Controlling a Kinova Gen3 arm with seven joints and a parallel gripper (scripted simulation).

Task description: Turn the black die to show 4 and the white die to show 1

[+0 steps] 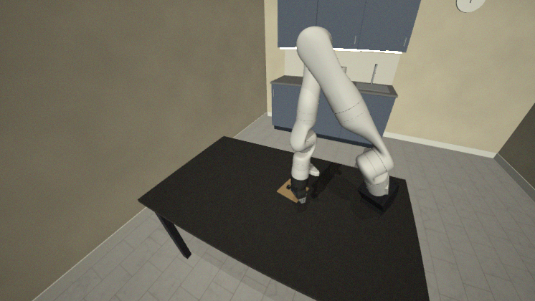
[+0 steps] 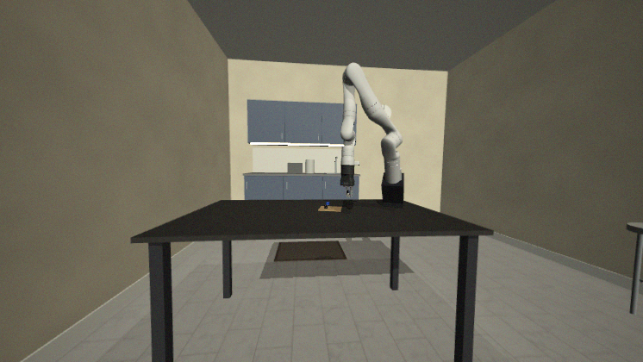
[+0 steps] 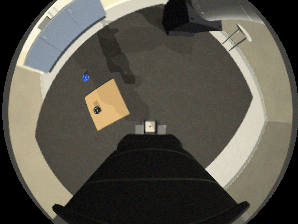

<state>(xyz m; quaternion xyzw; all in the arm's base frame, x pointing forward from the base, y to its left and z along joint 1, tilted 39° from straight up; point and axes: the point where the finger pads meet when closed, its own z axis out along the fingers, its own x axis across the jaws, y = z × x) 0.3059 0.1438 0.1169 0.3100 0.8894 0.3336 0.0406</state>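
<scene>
The tan mat is 130 mm to the right of my hand, 120 mm below it and 110 mm ahead of it. Also, from my hand: white die 10 mm below; black die 140 mm ahead, 130 mm to the right, 100 mm below; blue die 270 mm to the right, 130 mm ahead, 110 mm below.
</scene>
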